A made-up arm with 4 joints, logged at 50 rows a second.
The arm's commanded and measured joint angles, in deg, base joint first. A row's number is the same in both.
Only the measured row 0 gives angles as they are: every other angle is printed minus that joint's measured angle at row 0.
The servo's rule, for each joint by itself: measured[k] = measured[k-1] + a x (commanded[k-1-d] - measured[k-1]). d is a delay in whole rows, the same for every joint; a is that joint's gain. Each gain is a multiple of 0.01, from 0.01 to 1. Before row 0 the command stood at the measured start. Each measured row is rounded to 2 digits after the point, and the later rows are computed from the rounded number. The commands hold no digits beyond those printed.
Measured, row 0:
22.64, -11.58, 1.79, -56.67
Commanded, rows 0 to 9:
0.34, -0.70, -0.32, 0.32
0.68, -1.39, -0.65, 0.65
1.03, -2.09, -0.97, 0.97
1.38, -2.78, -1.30, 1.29
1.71, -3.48, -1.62, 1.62
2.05, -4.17, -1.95, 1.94
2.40, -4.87, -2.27, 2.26
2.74, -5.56, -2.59, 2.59
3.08, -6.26, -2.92, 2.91
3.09, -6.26, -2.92, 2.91
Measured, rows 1 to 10:
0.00, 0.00, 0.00, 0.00
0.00, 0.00, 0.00, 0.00
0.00, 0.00, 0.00, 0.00
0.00, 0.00, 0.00, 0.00
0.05, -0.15, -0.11, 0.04
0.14, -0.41, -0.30, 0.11
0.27, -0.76, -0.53, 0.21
0.44, -1.18, -0.80, 0.34
0.63, -1.66, -1.09, 0.49
0.84, -2.19, -1.39, 0.66
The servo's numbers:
d 4
a 0.15 0.21 0.35 0.12

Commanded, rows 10 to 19:
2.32, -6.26, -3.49, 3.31
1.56, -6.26, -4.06, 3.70
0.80, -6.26, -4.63, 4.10
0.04, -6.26, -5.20, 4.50
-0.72, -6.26, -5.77, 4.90
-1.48, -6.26, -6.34, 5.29
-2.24, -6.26, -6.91, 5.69
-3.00, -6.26, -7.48, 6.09
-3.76, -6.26, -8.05, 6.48
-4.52, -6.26, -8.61, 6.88
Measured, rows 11 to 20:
1.07, -2.75, -1.70, 0.85
1.32, -3.34, -2.01, 1.06
1.58, -3.95, -2.33, 1.28
1.81, -4.44, -2.54, 1.48
1.89, -4.82, -2.87, 1.70
1.84, -5.12, -3.29, 1.94
1.68, -5.36, -3.76, 2.20
1.43, -5.55, -4.26, 2.48
1.11, -5.70, -4.79, 2.77
0.72, -5.82, -5.33, 3.07

